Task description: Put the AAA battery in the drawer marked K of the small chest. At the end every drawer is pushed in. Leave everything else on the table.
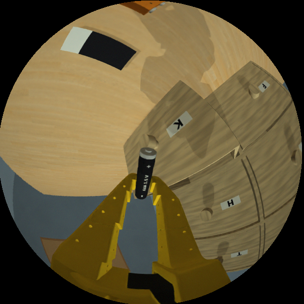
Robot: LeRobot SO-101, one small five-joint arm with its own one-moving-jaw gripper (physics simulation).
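The AAA battery [145,172] is black with a silver end. My gripper [143,189] is shut on the battery near its lower end, with a jaw on each side, and the silver end points away from the jaws. The small chest's drawer marked K [200,131] is just beyond and right of the tips. Its front stands forward of its neighbours, so it looks slightly pulled out. The silver end is drawn just below K's round knob [151,141]. The inside of drawer K is hidden.
Drawers marked F [240,102], H [231,186] and T [210,249] look pushed in. A black and white block [106,48] lies on the wooden table [60,125] at upper left. Part of an orange block [143,7] shows at the top edge.
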